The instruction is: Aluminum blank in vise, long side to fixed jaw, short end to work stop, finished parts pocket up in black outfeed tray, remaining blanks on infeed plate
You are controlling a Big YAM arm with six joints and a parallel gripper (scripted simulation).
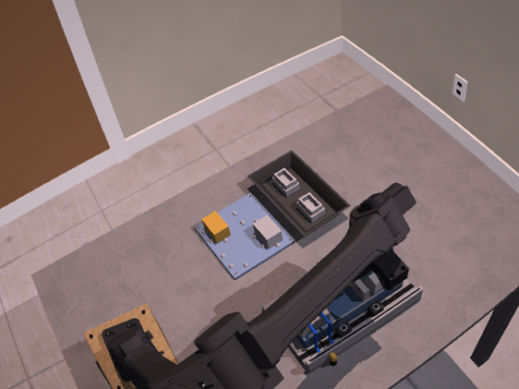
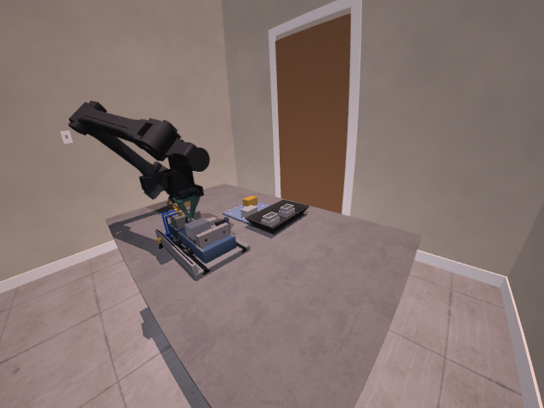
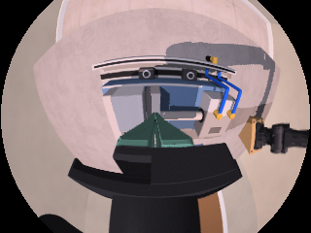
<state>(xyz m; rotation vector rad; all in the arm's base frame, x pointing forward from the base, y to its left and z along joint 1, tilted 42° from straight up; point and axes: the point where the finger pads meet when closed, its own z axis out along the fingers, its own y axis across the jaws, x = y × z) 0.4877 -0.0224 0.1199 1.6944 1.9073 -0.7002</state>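
The blue vise lies 90 mm below my hand, 30 mm behind it and 20 mm to the left of it. Also, from my hand: gray rail (90 mm below, 70 mm to the right, 20 mm behind); then yellow brass blank (340 mm to the left, 200 mm behind, 100 mm below).
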